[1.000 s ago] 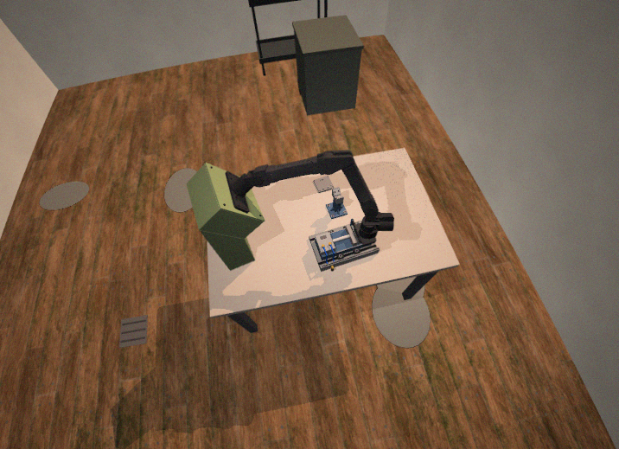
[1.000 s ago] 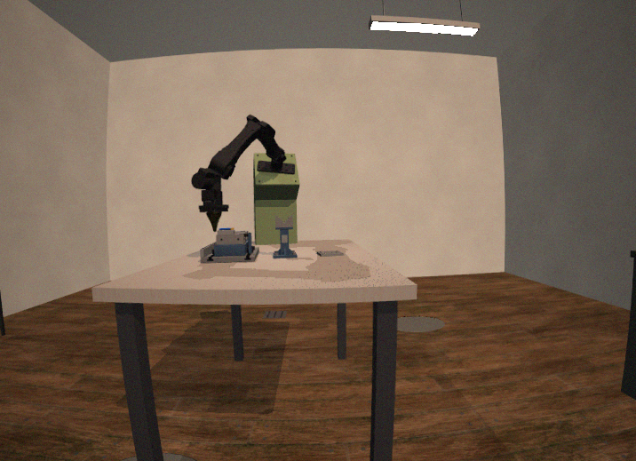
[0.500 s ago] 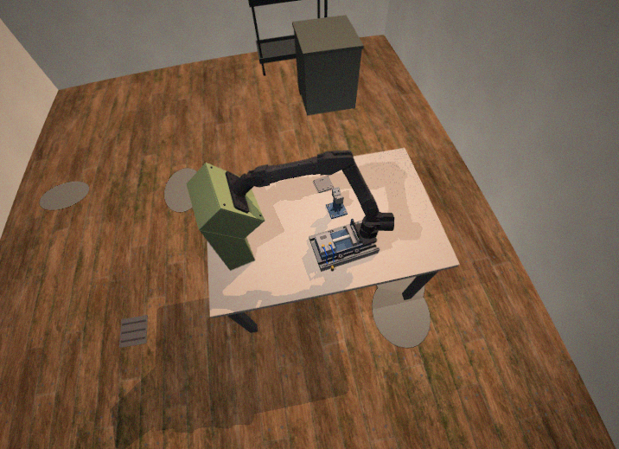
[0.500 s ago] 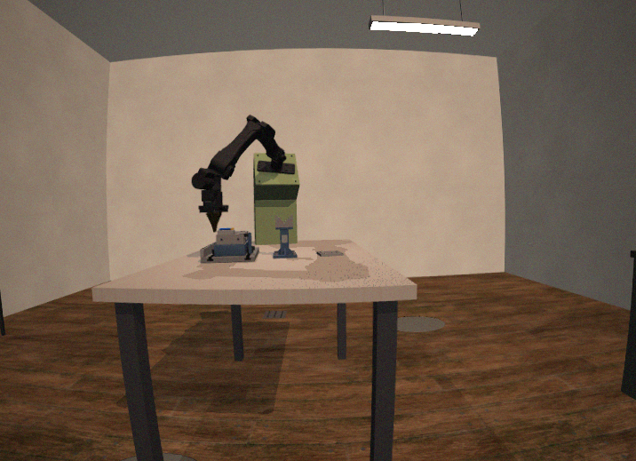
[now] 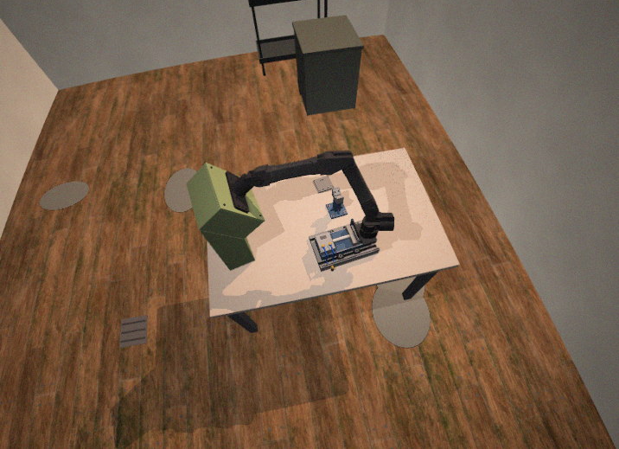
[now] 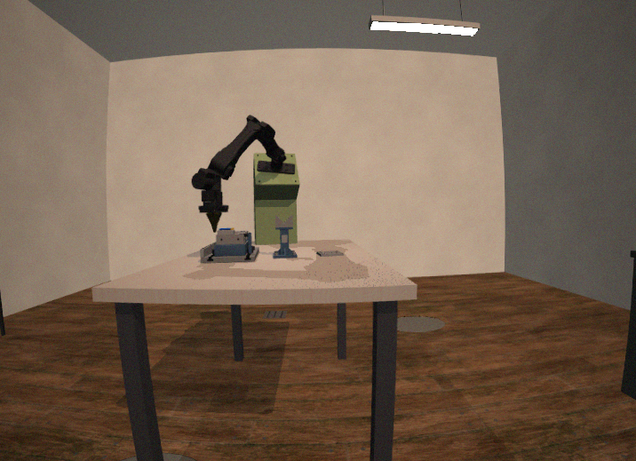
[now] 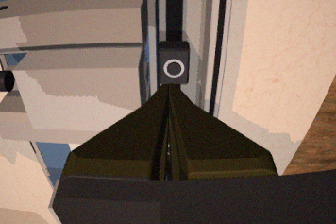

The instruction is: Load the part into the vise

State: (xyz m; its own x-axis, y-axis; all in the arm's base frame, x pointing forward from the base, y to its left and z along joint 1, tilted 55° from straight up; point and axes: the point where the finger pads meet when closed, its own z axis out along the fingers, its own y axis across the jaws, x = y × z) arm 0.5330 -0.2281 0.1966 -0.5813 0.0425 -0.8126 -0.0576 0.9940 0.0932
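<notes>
The part is 40 mm to the left of my hand and 20 mm below it. Also, from my hand: moving jaw: 60 mm to the left, 40 mm behind, 30 mm below; dark work stop rod: 110 mm to the left, 20 mm below, 10 mm behind; grey jaw: 60 mm to the left, 30 mm below, 20 mm ahead.
</notes>
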